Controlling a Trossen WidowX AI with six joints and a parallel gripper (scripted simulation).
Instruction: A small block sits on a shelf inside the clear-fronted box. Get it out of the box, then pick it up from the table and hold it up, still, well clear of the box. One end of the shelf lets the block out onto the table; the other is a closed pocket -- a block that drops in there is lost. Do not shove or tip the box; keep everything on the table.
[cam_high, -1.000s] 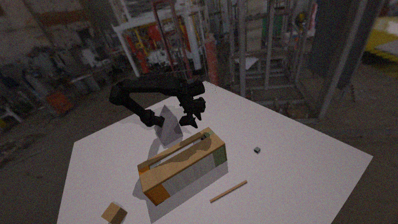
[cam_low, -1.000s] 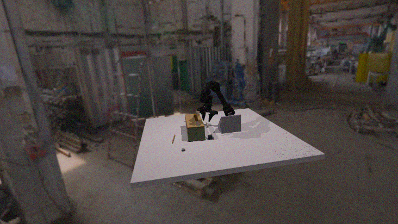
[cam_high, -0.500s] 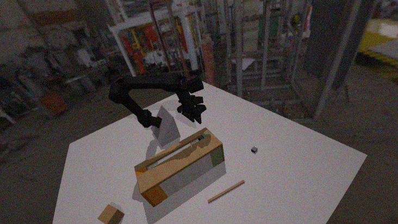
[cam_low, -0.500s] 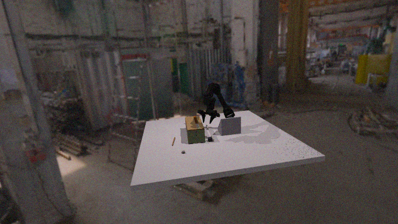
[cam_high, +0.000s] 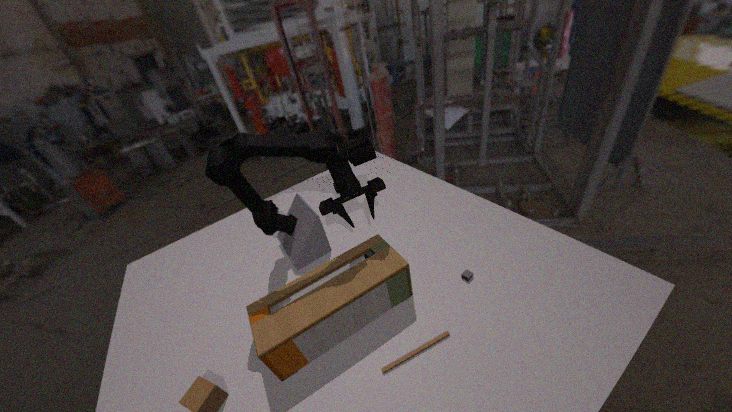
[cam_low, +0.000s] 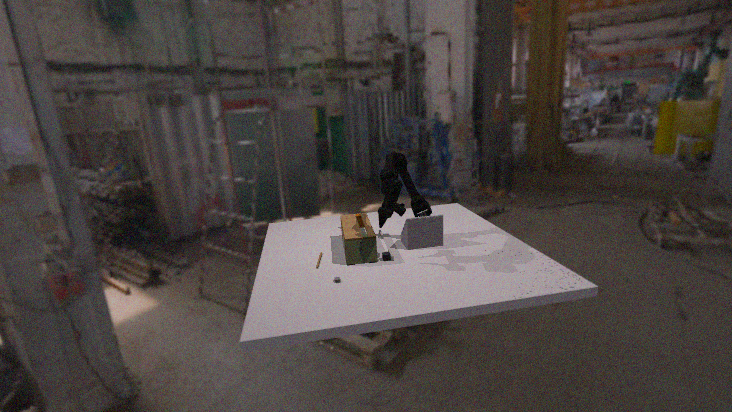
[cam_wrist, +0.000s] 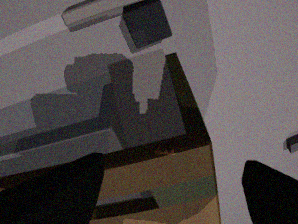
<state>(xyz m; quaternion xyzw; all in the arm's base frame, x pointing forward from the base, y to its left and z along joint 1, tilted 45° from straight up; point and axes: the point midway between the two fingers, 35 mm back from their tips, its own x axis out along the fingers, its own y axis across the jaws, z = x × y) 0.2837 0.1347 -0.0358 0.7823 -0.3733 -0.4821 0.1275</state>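
The dark block is 2 cm behind my gripper tip, 1 cm to the left of it and 15 cm below it. Also, from my gripper tip: small tan box (2 cm ahead, 54 cm to the right, 14 cm below); then thin wooden stick (28 cm ahead, 12 cm to the right, 16 cm below).
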